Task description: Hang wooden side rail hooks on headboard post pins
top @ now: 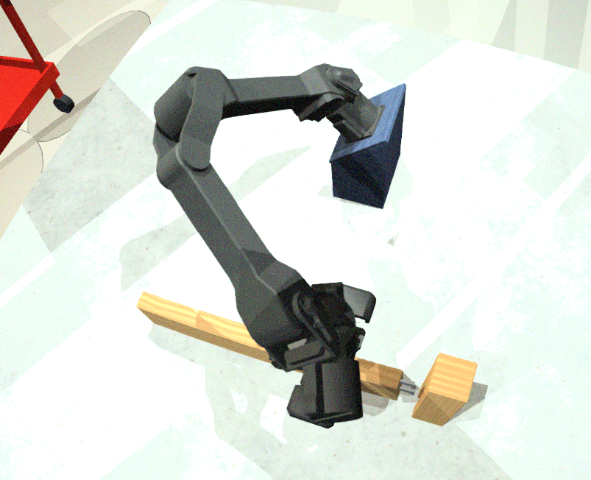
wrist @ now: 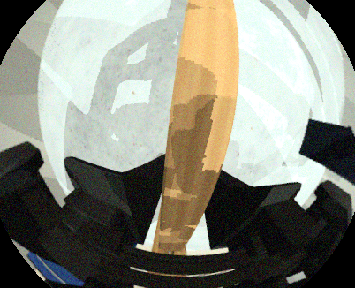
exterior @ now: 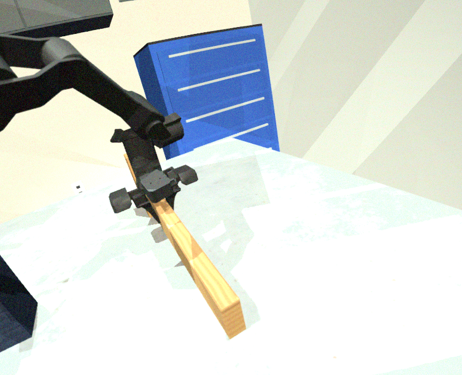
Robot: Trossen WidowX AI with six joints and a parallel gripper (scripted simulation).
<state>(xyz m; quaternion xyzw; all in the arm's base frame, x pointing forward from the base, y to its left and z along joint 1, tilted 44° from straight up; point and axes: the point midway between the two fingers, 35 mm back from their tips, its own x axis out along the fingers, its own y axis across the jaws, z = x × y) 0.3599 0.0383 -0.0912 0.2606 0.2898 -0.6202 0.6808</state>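
Now: the wooden headboard post 15 cm to the left of my gripper tip, 4 cm above it and 1 cm behind it.
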